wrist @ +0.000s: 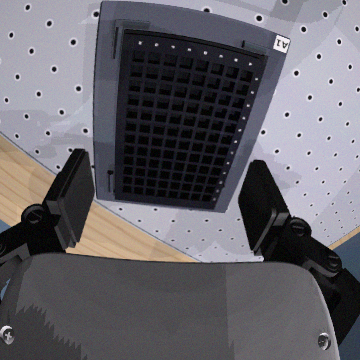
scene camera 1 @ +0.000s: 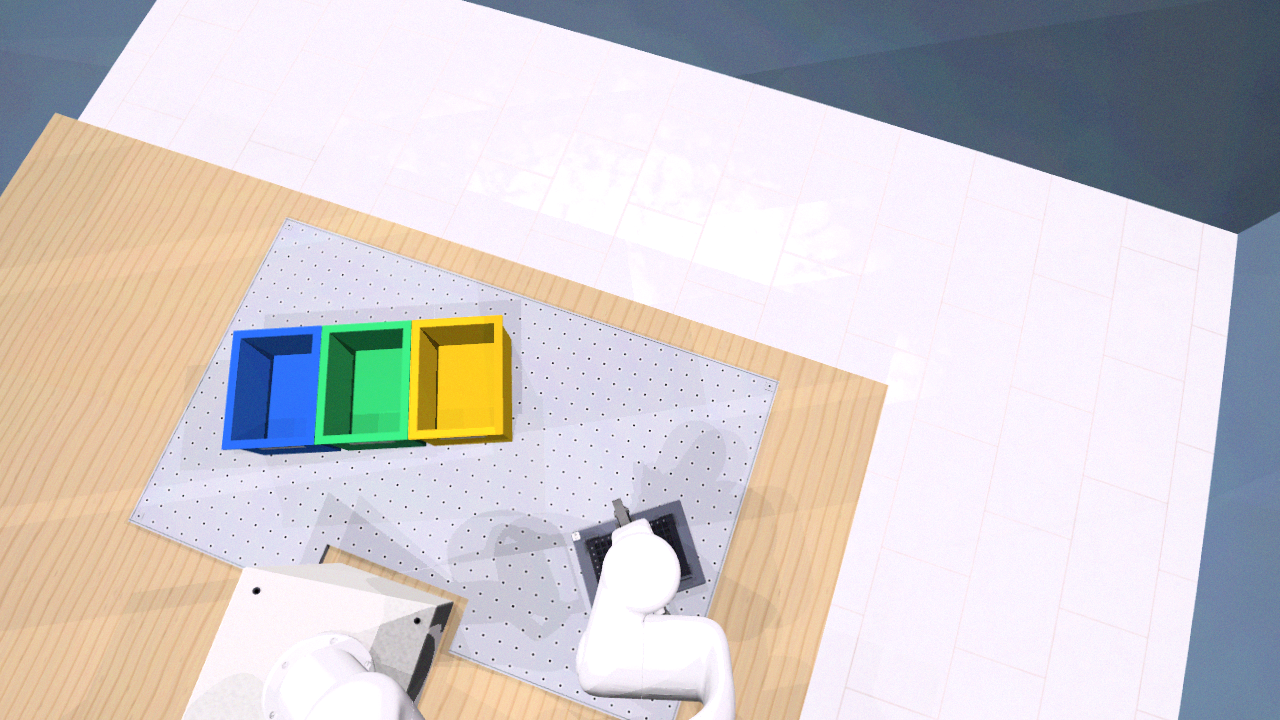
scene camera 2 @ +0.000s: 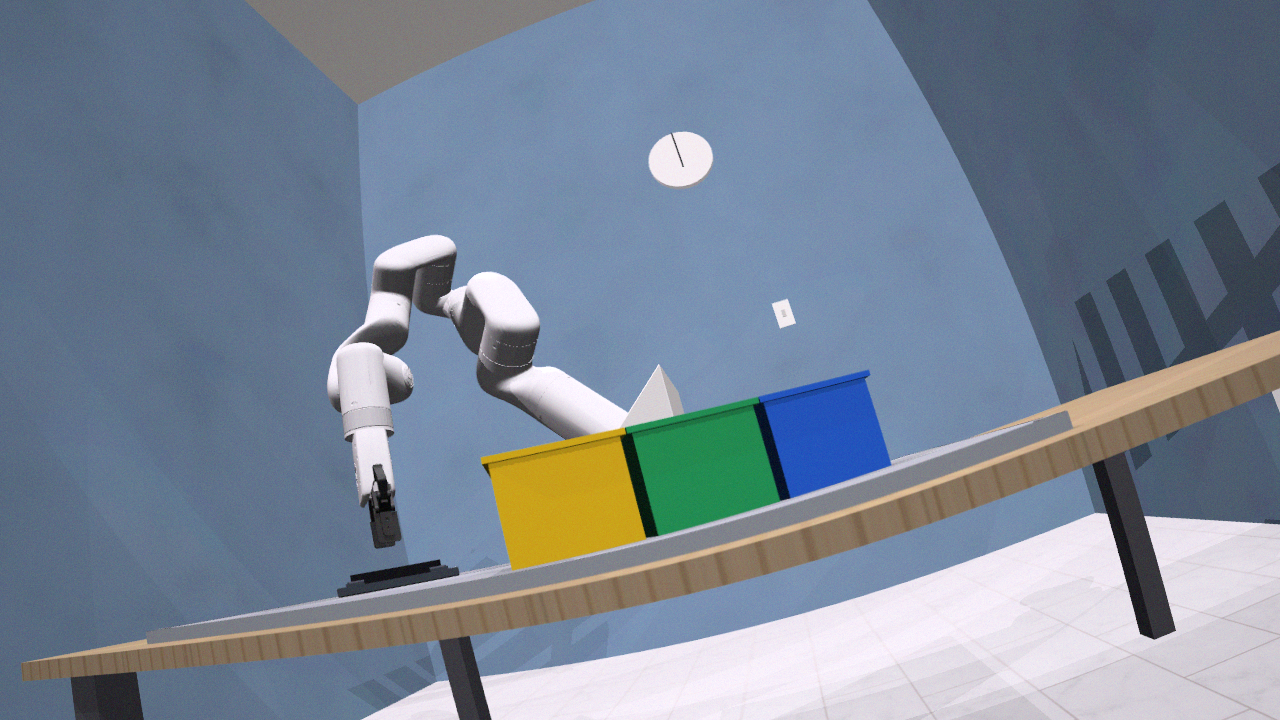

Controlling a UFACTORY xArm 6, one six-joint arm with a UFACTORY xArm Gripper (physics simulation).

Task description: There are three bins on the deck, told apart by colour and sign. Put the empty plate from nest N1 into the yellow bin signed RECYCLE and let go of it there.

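Seen in the pictures: gripper, fingertip midpoint: [wrist: 167,174] [scene camera 2: 387,544]; arm's base at its link origin: [scene camera 1: 319,685].
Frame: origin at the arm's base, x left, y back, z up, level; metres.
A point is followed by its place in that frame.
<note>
The dark plate [scene camera 1: 664,534] @(y -0.256, x -0.371, z -0.120 m) [scene camera 2: 395,571] @(y -0.254, x -0.323, z -0.125 m) [wrist: 185,120] @(y -0.216, x -0.331, z -0.127 m) with its grid of square wells lies flat in the grey nest [scene camera 1: 691,548] @(y -0.245, x -0.413, z -0.134 m) [scene camera 2: 399,584] @(y -0.270, x -0.312, z -0.143 m) [wrist: 104,125] @(y -0.175, x -0.370, z -0.134 m). The label A1 shows at the nest's corner in the wrist view. My gripper [scene camera 2: 384,542] @(y -0.214, x -0.347, z -0.086 m) [wrist: 167,174] @(y -0.214, x -0.347, z -0.086 m) is open and empty. It points down from a little above the plate, its fingers standing wider apart than the plate's near end. The arm hides part of the plate in scene camera 1. The yellow bin [scene camera 1: 469,385] @(y -0.415, x -0.041, z -0.140 m) [scene camera 2: 568,505] @(y -0.485, x -0.027, z -0.102 m) stands upright and empty on the deck; its sign cannot be read.
The green bin [scene camera 1: 380,389] @(y -0.382, x 0.092, z -0.140 m) [scene camera 2: 707,470] @(y -0.453, x 0.097, z -0.100 m) stands against the yellow one, and the blue bin [scene camera 1: 290,389] @(y -0.355, x 0.229, z -0.140 m) [scene camera 2: 827,438] @(y -0.421, x 0.219, z -0.101 m) is beyond it. The perforated deck [scene camera 1: 581,429] @(y -0.383, x -0.222, z -0.146 m) [wrist: 45,75] @(y -0.114, x -0.366, z -0.146 m) lies on the wooden table [scene camera 1: 832,429] @(y -0.458, x -0.595, z -0.158 m). The pale robot base block [scene camera 1: 295,600] @(y -0.094, x 0.038, z 0.044 m) stands at the front.
</note>
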